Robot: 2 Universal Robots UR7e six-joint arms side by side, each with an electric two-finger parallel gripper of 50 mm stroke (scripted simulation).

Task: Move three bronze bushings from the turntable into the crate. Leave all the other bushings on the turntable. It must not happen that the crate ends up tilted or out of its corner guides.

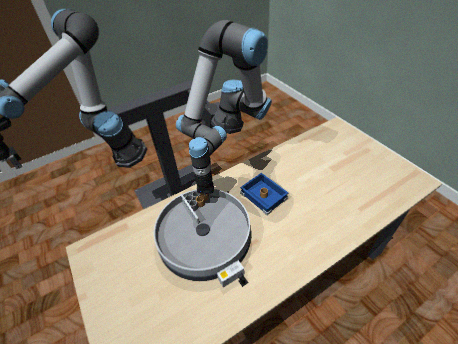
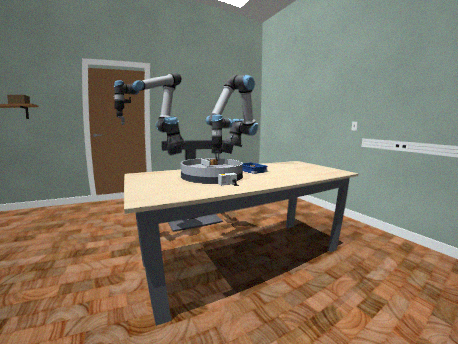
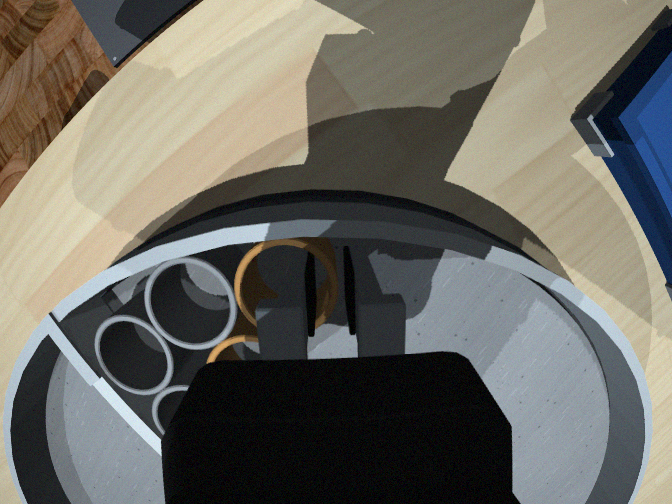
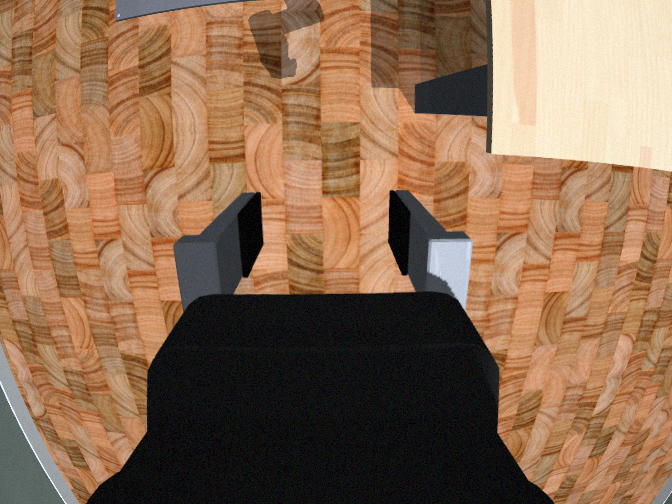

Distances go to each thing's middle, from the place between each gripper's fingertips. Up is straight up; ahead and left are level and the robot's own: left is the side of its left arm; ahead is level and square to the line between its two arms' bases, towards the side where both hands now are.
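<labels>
With the blue crate (image 1: 251, 189), my left hand is 7 cm short of it, 27 cm to the right of it and 7 cm above it. The turntable (image 1: 222, 230) is 16 cm ahead of that same left hand, 9 cm to the right of it and 4 cm below it.
As for the turntable and my right hand, the hand is 44 cm short of it, 63 cm to the right of it and 33 cm above it. The blue crate is 35 cm ahead of my right hand, 99 cm to the left of it and 35 cm below it.
</labels>
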